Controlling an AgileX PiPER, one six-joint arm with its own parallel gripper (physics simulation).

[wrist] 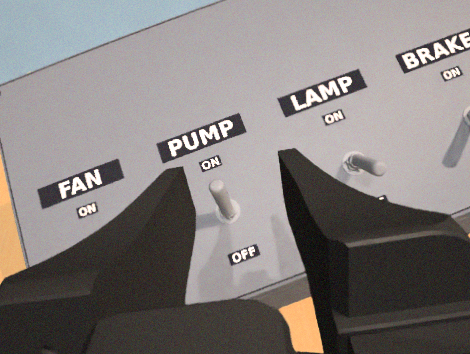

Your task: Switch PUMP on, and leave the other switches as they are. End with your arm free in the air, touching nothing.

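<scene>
The PUMP switch lever [223,201] stands under the PUMP label [201,137] in the wrist view, its tip leaning up toward the ON mark [210,163] and away from the OFF mark [244,254]. My gripper [234,182] is open. Its fingers show left and right of the lever, with a visible gap on each side. The LAMP lever [367,164] tilts right and slightly down; its OFF mark is mostly hidden by the right finger. The FAN lever is hidden behind the left finger. The BRAKE switch is cut off at the right edge.
The grey panel [125,107] fills most of the view, with the FAN label [80,183], LAMP label [322,93] and BRAKE label [437,50] in a row. An orange-brown surface [300,320] shows past the panel's lower edge.
</scene>
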